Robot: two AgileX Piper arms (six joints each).
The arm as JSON. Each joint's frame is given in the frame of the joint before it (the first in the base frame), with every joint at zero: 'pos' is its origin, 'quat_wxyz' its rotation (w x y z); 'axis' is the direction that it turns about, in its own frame. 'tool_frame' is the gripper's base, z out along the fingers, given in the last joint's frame.
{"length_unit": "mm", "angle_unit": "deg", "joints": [
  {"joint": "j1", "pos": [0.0, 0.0, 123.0], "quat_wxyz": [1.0, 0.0, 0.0, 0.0], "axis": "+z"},
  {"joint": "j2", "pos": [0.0, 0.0, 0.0], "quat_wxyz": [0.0, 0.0, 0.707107, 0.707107], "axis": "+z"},
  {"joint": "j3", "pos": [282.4, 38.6, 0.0], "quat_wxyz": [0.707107, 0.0, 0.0, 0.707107], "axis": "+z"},
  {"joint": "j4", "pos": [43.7, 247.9, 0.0], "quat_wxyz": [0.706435, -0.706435, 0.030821, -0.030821], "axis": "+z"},
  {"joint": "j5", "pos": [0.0, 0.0, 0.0], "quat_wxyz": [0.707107, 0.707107, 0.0, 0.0], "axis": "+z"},
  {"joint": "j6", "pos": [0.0, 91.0, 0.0], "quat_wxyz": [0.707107, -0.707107, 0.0, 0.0], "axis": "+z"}
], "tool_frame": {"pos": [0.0, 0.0, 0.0], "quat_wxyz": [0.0, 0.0, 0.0, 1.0]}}
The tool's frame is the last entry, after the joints.
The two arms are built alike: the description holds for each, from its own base.
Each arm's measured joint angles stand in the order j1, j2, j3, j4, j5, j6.
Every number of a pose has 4 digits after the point.
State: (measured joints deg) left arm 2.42 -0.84 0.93 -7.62 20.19 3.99; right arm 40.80 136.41 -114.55 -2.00 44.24 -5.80
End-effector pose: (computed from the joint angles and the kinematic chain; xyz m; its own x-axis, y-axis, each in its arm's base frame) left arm 0.0529 -0.0019 0.1771 -0.2603 -0.0662 -0.9632 -0.0124 0.9978 -0.0652; right arm 0.3962 0.3391 0.1584 -0.5762 -0.6637 -0.4770 -0.7226 0.6864 -0.0820
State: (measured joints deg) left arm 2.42 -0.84 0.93 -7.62 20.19 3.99; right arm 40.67 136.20 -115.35 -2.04 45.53 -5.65
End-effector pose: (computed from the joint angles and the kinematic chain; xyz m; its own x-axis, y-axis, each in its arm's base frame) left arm 0.0529 -0.0019 0.1771 -0.2603 -0.0662 -0.9632 -0.0124 0.9978 -0.0652; right arm 0.3969 0.3380 0.1634 -0.5815 -0.6621 -0.4728 -0.7194 0.6898 -0.0812
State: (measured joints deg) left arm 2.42 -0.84 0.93 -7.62 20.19 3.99; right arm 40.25 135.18 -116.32 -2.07 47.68 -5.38
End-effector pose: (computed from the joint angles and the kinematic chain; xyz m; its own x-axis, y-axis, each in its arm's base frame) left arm 0.0529 -0.0019 0.1771 -0.2603 -0.0662 -0.9632 -0.0124 0.9978 -0.0652; right arm 0.3982 0.3339 0.1759 -0.5912 -0.6550 -0.4707 -0.7109 0.6988 -0.0795
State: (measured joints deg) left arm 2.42 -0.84 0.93 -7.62 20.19 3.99; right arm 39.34 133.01 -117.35 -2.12 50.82 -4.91
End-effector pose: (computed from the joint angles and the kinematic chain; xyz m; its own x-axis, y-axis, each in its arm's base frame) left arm 0.0529 -0.0019 0.1771 -0.2603 -0.0662 -0.9632 -0.0124 0.9978 -0.0652; right arm 0.3998 0.3243 0.1984 -0.6076 -0.6387 -0.4721 -0.6933 0.7165 -0.0770
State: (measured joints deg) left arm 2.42 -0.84 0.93 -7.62 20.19 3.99; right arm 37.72 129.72 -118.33 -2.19 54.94 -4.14
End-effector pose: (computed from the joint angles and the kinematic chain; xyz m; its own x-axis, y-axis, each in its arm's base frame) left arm 0.0529 -0.0019 0.1771 -0.2603 -0.0662 -0.9632 -0.0124 0.9978 -0.0652; right arm 0.4016 0.3070 0.2296 -0.6344 -0.6096 -0.4753 -0.6623 0.7458 -0.0725
